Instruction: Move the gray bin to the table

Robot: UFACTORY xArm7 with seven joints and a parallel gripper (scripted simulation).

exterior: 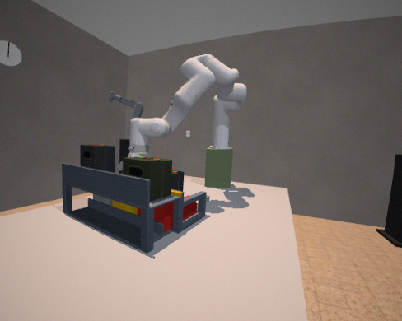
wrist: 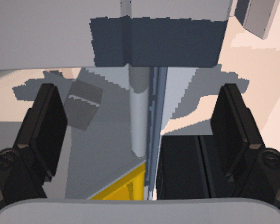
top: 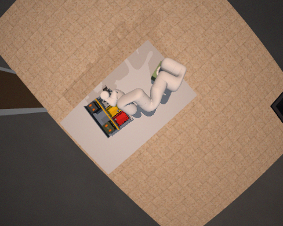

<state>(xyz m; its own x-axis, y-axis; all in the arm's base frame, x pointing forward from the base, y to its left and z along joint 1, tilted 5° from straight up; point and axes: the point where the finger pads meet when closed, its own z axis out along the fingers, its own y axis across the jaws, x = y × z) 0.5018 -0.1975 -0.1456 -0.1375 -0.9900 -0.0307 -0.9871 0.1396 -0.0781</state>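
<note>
The gray open bin is 80 mm ahead of my hand and 10 mm to the right of it. Also, from my hand: red bin (110 mm ahead, 210 mm to the left); then yellow bin (100 mm ahead, 100 mm to the left).
</note>
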